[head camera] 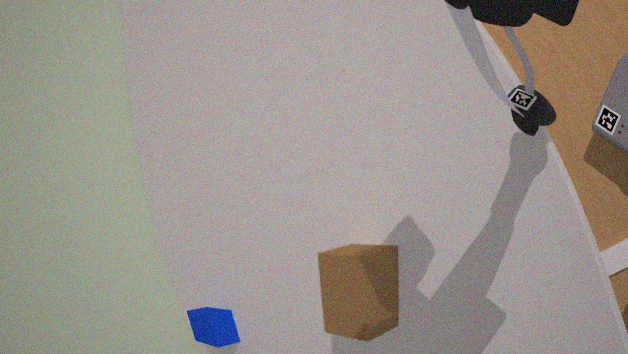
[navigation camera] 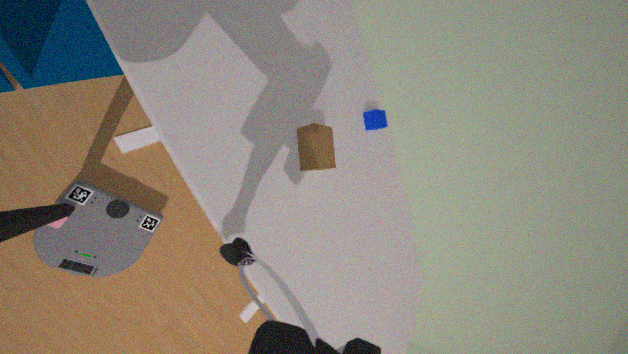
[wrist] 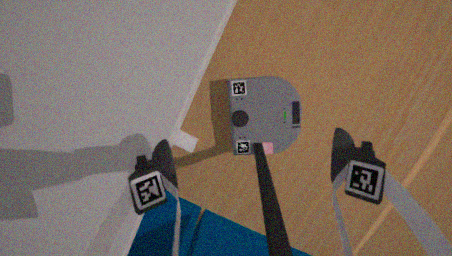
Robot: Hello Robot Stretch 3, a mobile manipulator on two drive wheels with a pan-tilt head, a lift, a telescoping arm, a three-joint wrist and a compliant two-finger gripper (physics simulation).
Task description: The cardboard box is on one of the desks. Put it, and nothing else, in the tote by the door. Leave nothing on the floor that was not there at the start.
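Where they show: gripper, between the fingertips: [head camera: 565, 41] [navigation camera: 206, 297]; robot's base, origin of its link: [navigation camera: 117, 208].
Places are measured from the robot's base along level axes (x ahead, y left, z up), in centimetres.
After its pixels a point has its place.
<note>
The brown cardboard box [head camera: 359, 295] {x 26.8, y -18.4, z 100.0 cm} [navigation camera: 316, 147] {x 26.6, y -17.7, z 100.0 cm} stands upright on a white desk [head camera: 300, 125] {x 19.5, y -37.5, z 95.0 cm} [navigation camera: 350, 240] {x 16.5, y -45.4, z 95.0 cm} [wrist: 100, 65], with shadows around it. A small blue cube [head camera: 214, 327] {x 54.5, y -37.8, z 99.1 cm} [navigation camera: 375, 120] {x 54.5, y -37.7, z 99.0 cm} lies near it, toward the desk's wall side. My gripper [head camera: 532, 111] [navigation camera: 237, 251] [wrist: 250, 152] {x -2.2, y -12.2, z 96.6 cm} is open, with its fingers wide apart and nothing between them in the wrist view. It appears over the desk's floor-side edge, well apart from the box. The box does not show in the wrist view. The tote does not show in these views.
My grey base [head camera: 617, 100] {x -6.2, y -12.7, z 16.0 cm} [navigation camera: 95, 237] {x -12.2, y 0.6, z 16.0 cm} [wrist: 272, 110] stands on the wooden floor beside the desk. White desk feet [head camera: 615, 257] {x 32.6, y 10.2, z 2.5 cm} [navigation camera: 137, 139] {x 32.0, y 11.2, z 2.6 cm} [wrist: 185, 140] stick out past the desk edge. A pale green wall [head camera: 60, 150] {x 50.0, y -90.2, z 116.5 cm} [navigation camera: 510, 175] {x 56.2, y -79.7, z 135.0 cm} borders the far side. A blue surface [navigation camera: 90, 45] {x 55.1, y 48.1, z 7.6 cm} [wrist: 215, 230] also shows.
</note>
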